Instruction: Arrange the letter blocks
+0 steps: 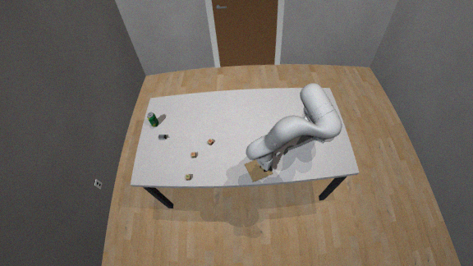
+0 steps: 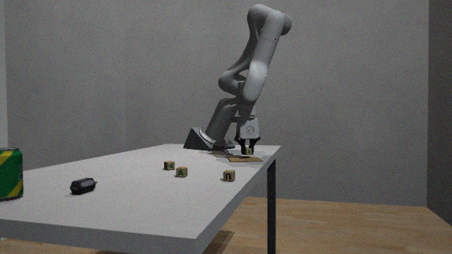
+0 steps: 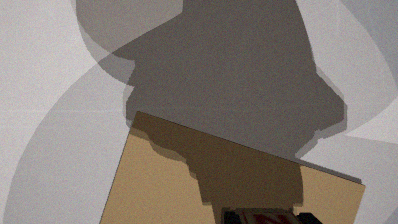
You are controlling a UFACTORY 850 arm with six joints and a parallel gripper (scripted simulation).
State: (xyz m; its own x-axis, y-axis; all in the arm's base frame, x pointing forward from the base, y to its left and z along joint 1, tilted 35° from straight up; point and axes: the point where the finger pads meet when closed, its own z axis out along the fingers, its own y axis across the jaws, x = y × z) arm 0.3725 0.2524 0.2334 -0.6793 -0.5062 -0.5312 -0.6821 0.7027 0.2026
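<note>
My gripper is now 30 mm short of the mat and 40 mm above it. From my hand the other things lie so: can (870 mm ahead, 330 mm to the right, 20 mm above); black object (750 mm ahead, 210 mm to the right, 20 mm below).
</note>
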